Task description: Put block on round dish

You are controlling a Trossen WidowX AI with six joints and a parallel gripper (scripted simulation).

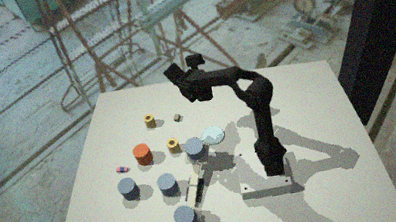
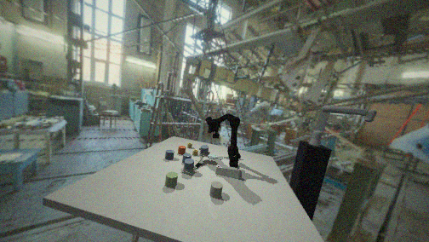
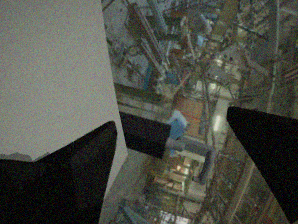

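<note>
My gripper tip is now 54 cm to the right of the grey block, 20 cm above it and 9 cm short of it. Also, from my gripper tip: eraser 40 cm ahead, 30 cm to the left, 24 cm below; orange cylinder 30 cm ahead, 23 cm to the left, 21 cm below; pale round dish 24 cm below, 15 cm to the left, 1 cm ahead.
</note>
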